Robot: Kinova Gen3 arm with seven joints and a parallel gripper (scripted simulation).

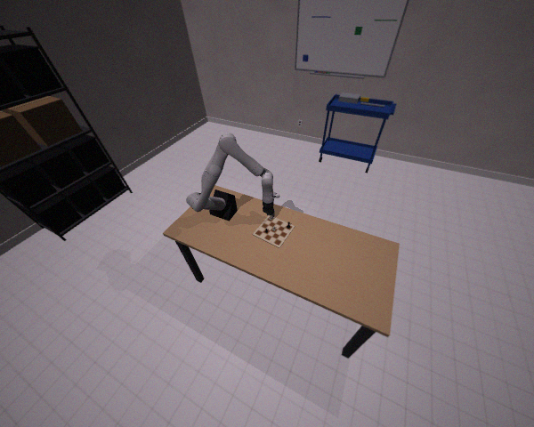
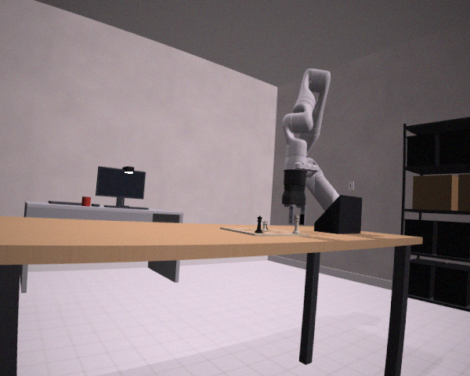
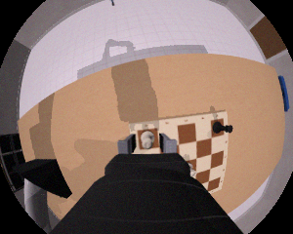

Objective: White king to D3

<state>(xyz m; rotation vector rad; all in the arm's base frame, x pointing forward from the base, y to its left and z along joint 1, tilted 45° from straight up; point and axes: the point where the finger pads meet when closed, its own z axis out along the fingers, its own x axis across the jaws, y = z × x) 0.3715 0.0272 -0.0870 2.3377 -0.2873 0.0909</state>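
The white king lies 2 cm below my hand. From my hand the other things lie so: chessboard (9 cm to the right, 6 cm ahead, 5 cm below).
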